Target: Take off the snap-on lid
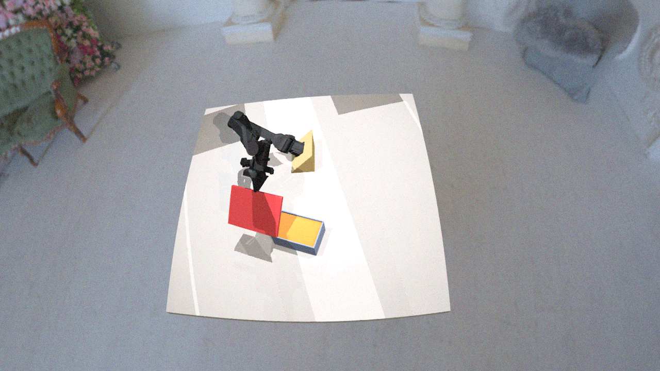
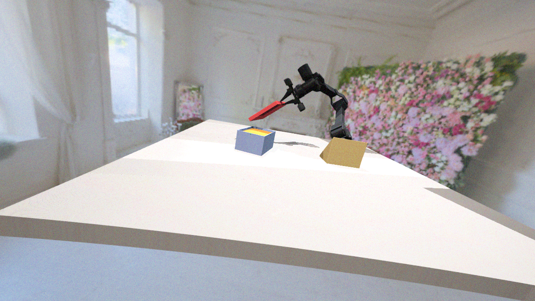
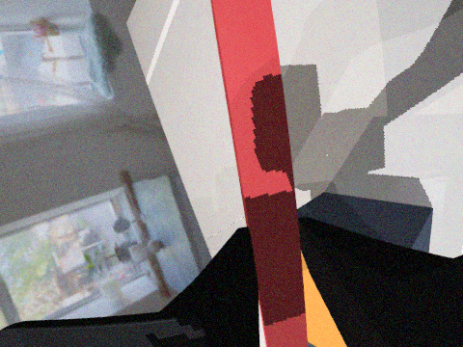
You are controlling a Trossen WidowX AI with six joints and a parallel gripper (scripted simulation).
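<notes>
Now: the red lid 6 cm ahead of my gripper tip, 1 cm to the right of it and 5 cm below it. From my gripper tip the other things lie so: blue-grey storage box 8 cm ahead, 17 cm to the left, 19 cm below.
</notes>
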